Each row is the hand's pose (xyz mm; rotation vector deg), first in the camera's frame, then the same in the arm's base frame.
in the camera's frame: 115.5 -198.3 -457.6 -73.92 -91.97 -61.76
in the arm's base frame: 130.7 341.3 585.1 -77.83 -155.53 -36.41
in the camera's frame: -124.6 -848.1 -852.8 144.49 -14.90 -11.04
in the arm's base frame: 105.4 -432.7 775.8 96.64 -13.01 32.12
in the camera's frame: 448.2 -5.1 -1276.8 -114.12 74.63 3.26
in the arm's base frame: 847.4 49.4 115.8 -146.60 47.22 -57.78
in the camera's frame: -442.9 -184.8 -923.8 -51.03 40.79 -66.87
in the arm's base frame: -103.7 -165.9 119.0 -70.57 -19.60 -83.36
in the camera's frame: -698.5 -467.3 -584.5 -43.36 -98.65 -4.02
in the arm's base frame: -509.0 -220.7 423.9 -71.32 -134.28 39.78
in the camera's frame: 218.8 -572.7 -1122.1 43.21 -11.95 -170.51
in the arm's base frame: 549.1 -303.6 546.2 72.22 -69.83 -120.13
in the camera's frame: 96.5 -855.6 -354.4 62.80 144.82 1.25
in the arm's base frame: 35.3 -25.9 1132.0 23.69 105.33 -32.78
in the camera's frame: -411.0 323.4 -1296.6 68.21 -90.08 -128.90
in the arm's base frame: 136.8 -69.3 -456.4 90.66 -121.28 -54.52
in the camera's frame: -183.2 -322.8 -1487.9 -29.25 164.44 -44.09
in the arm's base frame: 405.4 -532.1 12.3 -31.09 108.14 -100.57
